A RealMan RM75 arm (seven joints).
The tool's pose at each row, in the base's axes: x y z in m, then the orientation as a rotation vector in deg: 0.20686 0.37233 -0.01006 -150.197 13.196 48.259; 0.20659 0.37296 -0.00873 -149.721 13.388 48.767; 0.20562 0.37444 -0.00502 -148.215 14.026 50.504; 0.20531 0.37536 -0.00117 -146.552 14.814 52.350; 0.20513 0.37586 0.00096 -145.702 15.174 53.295; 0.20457 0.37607 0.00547 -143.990 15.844 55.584; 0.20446 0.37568 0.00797 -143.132 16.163 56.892; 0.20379 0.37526 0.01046 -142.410 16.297 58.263
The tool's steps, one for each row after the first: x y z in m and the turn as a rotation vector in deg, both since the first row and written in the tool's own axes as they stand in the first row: -0.00103 -0.00091 -0.00060 0.305 -0.433 0.149; -0.00405 -0.00312 -0.00228 1.216 -1.887 0.680; -0.00661 -0.00505 -0.00464 2.229 -3.443 1.325; -0.00803 -0.00610 -0.00594 2.729 -4.250 1.632; -0.01114 -0.00750 -0.00894 3.569 -6.135 2.311; -0.01269 -0.00787 -0.01092 3.915 -7.189 2.684; -0.01468 -0.00806 -0.01260 4.079 -8.267 2.969
